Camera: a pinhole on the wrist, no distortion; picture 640 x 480 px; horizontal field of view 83.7 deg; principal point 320.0 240.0 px. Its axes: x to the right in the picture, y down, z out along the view. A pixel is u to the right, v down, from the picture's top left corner.
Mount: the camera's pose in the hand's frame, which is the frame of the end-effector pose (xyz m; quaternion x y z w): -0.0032 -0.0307 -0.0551 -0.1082 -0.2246 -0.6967 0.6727
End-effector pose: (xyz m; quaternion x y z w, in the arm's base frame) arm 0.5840 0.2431 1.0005 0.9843 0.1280 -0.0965 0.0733
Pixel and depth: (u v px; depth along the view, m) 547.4 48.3 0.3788
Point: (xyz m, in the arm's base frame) 0.2406 0.1868 0.7084
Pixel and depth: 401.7 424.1 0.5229
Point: 0.6915 0.1000 0.4892
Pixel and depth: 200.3 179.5 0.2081
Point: 0.5412 0.0917 0.9421
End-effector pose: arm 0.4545 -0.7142 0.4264 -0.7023 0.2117 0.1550 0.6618
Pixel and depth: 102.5 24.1 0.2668
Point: 0.1766 -0.6271 0.3125
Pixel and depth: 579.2 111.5 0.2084
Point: 0.3981 -0.5183 0.5324
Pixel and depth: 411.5 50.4 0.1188
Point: 0.3858 -0.6543 0.4682
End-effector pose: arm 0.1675 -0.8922 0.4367 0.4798 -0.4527 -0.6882 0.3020
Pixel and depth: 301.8 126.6 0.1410
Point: 0.1373 -0.8314 0.5071
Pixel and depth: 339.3 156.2 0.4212
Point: -0.0630 -0.7063 0.6701
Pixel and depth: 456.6 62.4 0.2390
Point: 0.0617 -0.6938 0.5198
